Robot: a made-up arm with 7 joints.
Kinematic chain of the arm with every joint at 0, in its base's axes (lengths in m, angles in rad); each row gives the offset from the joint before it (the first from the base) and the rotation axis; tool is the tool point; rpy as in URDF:
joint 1: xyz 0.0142 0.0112 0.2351 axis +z
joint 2: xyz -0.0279 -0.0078 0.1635 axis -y
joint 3: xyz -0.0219 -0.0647 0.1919 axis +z
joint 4: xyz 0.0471 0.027 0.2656 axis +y
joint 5: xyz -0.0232 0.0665 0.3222 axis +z
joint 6: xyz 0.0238 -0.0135 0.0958 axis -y
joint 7: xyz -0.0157 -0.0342 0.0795 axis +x
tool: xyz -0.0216 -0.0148 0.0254 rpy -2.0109 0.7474 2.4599
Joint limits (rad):
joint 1: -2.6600..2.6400
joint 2: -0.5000..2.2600
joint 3: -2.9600..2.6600
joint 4: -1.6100..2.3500
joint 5: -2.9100..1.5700
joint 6: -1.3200..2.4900
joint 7: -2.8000..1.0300
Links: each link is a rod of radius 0.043 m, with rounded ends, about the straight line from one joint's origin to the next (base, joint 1, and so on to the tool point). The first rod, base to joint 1, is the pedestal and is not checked.
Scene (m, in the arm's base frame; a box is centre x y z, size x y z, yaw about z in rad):
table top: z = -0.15
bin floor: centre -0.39 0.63 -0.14 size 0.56 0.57 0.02 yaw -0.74
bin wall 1: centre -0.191 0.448 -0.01 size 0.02 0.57 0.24 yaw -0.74
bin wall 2: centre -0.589 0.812 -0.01 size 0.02 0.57 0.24 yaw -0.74
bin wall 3: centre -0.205 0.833 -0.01 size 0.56 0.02 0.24 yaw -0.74
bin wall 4: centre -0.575 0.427 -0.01 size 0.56 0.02 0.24 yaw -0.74
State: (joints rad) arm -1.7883 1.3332 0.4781 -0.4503 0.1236 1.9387 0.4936
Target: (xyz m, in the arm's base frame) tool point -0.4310 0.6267 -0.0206
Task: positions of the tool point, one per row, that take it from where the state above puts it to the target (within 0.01 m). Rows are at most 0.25 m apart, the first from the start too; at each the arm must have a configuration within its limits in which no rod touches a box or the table.
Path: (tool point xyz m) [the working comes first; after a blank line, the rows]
Joints at the target: -1.1374 1.9076 0.5858 -0.2814 0.0904 1.3739 0.4529
Straight joint move there: touches bin wall 3.

1: -0.1401 0.7929 0.3060
2: -0.3202 0.7151 0.2107
3: -0.3847 0.6793 0.0948
4: -0.4310 0.6267 -0.0206

